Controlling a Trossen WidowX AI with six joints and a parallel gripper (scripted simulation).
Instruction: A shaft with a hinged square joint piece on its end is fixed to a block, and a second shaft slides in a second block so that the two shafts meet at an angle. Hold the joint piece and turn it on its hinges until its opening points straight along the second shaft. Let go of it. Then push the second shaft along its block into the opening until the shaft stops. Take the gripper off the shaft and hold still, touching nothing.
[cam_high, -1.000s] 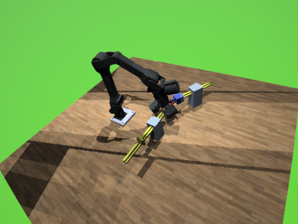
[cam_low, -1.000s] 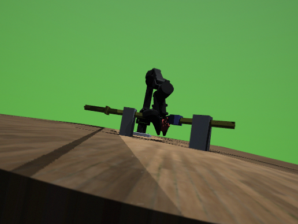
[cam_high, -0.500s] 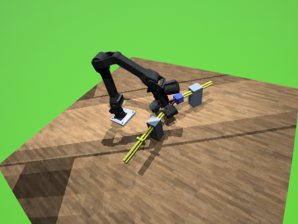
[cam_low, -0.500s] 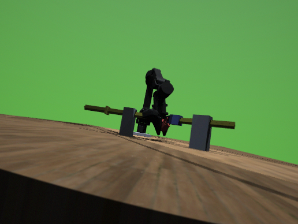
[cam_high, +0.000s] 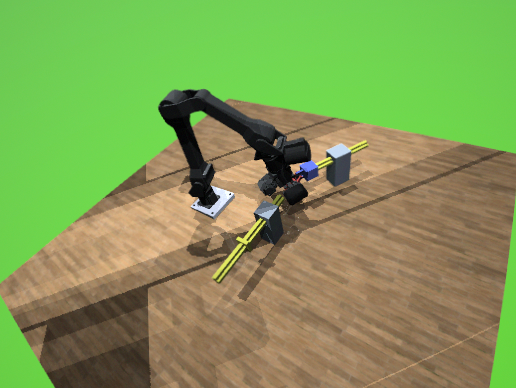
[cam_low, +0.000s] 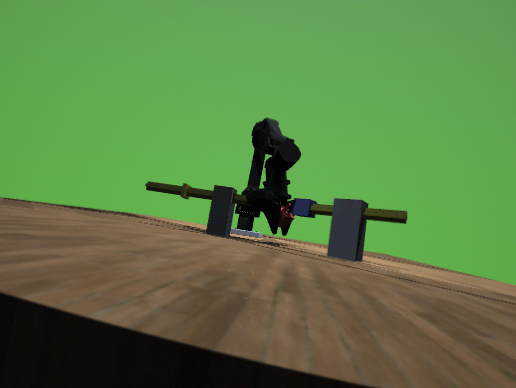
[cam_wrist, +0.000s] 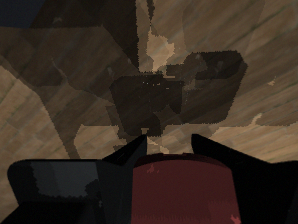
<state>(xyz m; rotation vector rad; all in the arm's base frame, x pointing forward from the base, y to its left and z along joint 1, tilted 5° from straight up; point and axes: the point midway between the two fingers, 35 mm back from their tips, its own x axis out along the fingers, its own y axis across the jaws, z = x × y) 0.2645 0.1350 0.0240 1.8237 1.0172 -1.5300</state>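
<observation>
Right now my gripper tip is 50 mm below the red joint piece.
</observation>
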